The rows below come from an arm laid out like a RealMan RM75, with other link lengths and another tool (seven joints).
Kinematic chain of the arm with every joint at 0, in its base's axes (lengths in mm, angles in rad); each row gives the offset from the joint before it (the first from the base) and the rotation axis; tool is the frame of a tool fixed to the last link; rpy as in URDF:
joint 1: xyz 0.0 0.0 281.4 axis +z
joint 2: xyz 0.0 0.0 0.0 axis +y
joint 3: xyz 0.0 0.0 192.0 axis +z
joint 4: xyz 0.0 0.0 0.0 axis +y
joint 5: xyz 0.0 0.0 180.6 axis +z
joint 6: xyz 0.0 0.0 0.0 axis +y
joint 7: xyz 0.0 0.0 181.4 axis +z
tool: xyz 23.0 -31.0 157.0 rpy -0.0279 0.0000 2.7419
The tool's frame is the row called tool.
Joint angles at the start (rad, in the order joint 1, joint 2, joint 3, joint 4, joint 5, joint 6, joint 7):
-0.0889 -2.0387 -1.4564 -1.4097 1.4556 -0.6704 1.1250
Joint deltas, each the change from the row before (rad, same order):
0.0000 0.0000 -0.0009 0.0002 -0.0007 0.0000 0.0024
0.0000 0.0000 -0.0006 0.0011 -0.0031 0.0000 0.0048
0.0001 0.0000 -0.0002 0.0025 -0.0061 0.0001 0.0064
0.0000 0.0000 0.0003 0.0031 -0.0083 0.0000 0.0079
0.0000 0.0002 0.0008 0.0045 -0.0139 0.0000 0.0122
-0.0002 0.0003 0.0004 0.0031 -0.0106 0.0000 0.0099
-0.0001 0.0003 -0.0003 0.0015 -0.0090 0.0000 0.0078
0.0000 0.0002 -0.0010 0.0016 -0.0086 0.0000 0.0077
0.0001 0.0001 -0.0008 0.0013 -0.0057 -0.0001 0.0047
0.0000 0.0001 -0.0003 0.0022 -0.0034 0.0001 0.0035
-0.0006 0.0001 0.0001 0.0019 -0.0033 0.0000 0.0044
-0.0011 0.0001 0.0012 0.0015 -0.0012 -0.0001 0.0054
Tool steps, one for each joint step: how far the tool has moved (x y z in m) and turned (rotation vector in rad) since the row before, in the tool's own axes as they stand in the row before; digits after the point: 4 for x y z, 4 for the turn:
-0.0004 0.0001 -0.0001 -0.0003 -0.0010 0.0017
-0.0004 0.0000 -0.0001 0.0004 -0.0014 0.0016
-0.0003 0.0001 -0.0001 0.0009 -0.0017 0.0000
-0.0003 -0.0002 0.0000 0.0019 -0.0019 -0.0006
-0.0005 -0.0006 -0.0001 0.0036 -0.0032 -0.0014
-0.0006 -0.0005 -0.0001 0.0029 -0.0028 0.0000
-0.0011 -0.0007 -0.0002 0.0027 -0.0034 0.0000
-0.0013 -0.0004 -0.0003 0.0021 -0.0039 0.0000
-0.0008 -0.0001 -0.0002 0.0012 -0.0025 -0.0006
-0.0001 0.0005 -0.0001 -0.0003 -0.0009 -0.0005
-0.0001 0.0000 0.0001 0.0006 -0.0006 0.0011
0.0005 -0.0005 0.0003 0.0010 0.0012 0.0044

